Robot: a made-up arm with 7 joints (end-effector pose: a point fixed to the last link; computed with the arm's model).
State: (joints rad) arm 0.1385 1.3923 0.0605 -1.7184 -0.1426 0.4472 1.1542
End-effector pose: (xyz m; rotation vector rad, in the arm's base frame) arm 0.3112 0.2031 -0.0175 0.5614 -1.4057 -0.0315
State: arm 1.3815 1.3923 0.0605 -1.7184 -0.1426 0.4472 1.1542
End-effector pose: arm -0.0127 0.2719 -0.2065 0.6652 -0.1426 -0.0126
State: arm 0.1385 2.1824 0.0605 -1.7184 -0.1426 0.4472 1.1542
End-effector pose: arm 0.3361 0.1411 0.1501 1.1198 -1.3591 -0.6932
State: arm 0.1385 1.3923 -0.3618 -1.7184 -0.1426 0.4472 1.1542
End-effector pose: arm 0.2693 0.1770 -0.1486 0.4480 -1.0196 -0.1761
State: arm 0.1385 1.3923 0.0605 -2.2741 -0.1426 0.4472 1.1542
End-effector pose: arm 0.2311 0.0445 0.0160 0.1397 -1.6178 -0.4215
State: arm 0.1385 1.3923 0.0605 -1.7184 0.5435 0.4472 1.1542
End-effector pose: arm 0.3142 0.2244 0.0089 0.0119 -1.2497 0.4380
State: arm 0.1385 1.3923 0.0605 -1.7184 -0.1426 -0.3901 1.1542
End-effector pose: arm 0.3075 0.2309 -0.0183 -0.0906 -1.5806 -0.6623
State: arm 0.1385 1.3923 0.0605 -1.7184 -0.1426 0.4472 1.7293
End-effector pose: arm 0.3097 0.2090 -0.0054 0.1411 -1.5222 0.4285
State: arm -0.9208 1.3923 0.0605 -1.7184 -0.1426 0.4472 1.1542
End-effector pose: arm 0.2663 0.0910 0.2905 0.3055 -2.4664 -0.0448
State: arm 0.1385 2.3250 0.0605 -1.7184 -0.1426 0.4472 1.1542
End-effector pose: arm 0.3402 0.1168 0.1726 1.2166 -1.3325 -0.8159
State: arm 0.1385 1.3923 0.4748 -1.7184 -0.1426 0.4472 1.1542
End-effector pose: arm 0.2955 0.2257 0.1172 0.6667 -1.7807 0.1268
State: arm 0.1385 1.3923 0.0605 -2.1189 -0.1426 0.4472 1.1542
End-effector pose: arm 0.2623 0.0839 0.0070 0.2614 -1.5662 -0.3121
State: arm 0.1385 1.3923 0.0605 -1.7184 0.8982 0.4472 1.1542
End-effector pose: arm 0.3159 0.2409 0.0153 -0.2705 -1.1287 0.6646
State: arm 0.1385 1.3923 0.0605 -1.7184 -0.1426 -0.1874 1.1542
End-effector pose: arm 0.3062 0.2240 -0.0180 0.0734 -1.5552 -0.5105
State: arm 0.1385 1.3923 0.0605 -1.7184 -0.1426 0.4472 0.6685
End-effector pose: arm 0.3103 0.2035 -0.0289 0.8914 -1.2412 -0.4199
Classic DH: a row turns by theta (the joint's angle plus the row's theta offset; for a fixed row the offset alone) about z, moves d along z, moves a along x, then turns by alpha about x. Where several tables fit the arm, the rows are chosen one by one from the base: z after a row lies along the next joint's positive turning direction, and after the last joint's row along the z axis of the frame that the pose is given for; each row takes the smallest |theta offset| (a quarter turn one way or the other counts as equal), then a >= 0, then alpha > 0; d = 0 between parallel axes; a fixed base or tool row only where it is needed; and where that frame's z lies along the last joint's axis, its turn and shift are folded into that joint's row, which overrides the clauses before.
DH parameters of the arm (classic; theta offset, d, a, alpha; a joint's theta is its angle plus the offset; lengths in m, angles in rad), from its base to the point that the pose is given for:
base (fixed): 0 0.0422 0.0088 -1.2217
joint 1: -1.5708 -0.0463 0.0065 -1.5708
joint 2: 1.2217 -0.0173 -0.0231 1.5708
joint 3: 1.5708 -0.3142 0.0148 -1.5708
joint 4: 0 -0.0191 -0.0157 1.5708
joint 5: 0 -0.3556 0.0278 -1.5708
joint 6: 0 0.0111 -0.017 1.5708
joint 7: -0.9921 0 0.0238 0
tool (fixed): 0.9921 0.0339 0 0

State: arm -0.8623 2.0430 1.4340 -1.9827 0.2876 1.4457 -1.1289
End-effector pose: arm -0.2226 -0.0261 0.2915 2.3898 -1.2720 0.5954
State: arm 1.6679 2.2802 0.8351 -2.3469 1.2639 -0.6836 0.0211
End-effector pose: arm 0.2162 0.0308 -0.1477 -0.8526 -1.1403 -0.7651
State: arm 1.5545 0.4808 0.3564 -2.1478 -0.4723 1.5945 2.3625
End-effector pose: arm -0.0467 0.1461 -0.1658 1.6813 -0.8240 1.8059
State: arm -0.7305 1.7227 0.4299 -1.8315 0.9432 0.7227 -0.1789
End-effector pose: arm 0.1256 0.0874 0.3703 0.9639 -1.9732 -0.5736
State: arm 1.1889 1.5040 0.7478 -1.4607 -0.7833 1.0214 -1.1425
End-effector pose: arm 0.1573 0.4029 -0.0447 1.7164 1.8225 -1.3292
